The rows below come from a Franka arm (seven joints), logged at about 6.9 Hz.
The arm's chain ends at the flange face. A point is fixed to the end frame.
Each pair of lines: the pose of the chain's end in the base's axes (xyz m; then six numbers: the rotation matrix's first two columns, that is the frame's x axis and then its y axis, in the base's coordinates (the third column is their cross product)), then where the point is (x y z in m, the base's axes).
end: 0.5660, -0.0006, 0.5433, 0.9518, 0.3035, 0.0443, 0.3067, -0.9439, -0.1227
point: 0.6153 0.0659 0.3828
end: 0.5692, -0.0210, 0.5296, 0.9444, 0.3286, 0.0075, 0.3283, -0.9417, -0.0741
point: 0.6138 0.0373 0.3646
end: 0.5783, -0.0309, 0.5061, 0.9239, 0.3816, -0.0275, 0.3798, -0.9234, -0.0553
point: 0.6153 0.0247 0.3383
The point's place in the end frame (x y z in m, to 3 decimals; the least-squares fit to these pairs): 0.060 -0.028 0.168
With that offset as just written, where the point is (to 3 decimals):
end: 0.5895, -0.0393, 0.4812, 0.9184, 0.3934, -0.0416, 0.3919, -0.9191, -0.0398
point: 0.625 0.013 0.312
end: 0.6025, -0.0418, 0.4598, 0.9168, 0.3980, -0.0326, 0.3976, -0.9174, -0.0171
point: 0.640 0.008 0.290
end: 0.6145, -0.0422, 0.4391, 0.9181, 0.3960, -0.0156, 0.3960, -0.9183, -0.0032
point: 0.656 0.007 0.270
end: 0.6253, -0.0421, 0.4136, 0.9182, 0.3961, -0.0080, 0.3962, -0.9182, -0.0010
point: 0.668 0.007 0.245
